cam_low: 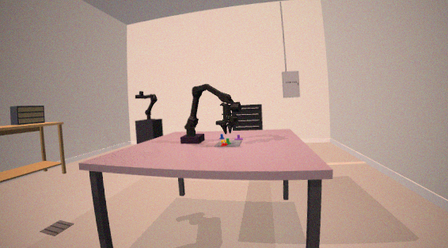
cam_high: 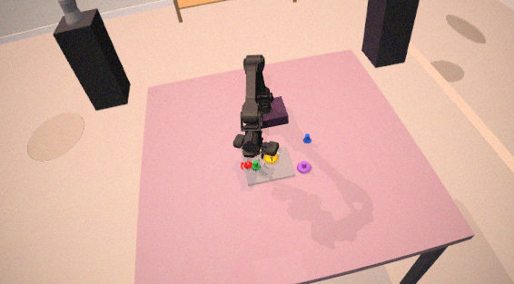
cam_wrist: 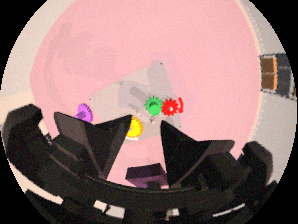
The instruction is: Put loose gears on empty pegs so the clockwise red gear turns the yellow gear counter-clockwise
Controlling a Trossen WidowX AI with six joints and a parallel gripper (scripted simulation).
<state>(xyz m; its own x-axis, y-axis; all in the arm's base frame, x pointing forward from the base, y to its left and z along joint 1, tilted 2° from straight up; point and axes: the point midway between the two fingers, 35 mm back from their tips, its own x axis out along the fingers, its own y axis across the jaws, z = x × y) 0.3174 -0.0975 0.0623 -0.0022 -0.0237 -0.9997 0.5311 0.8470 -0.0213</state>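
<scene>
The green gear lies 6 cm below my gripper tip and 1 cm to the right of it. Round my gripper tip: yellow gear: 6 cm to the left, 6 cm below, 3 cm behind; then purple gear: 19 cm to the left, 6 cm below, 5 cm ahead; then red gear: 6 cm below, 5 cm to the right, 2 cm behind.
</scene>
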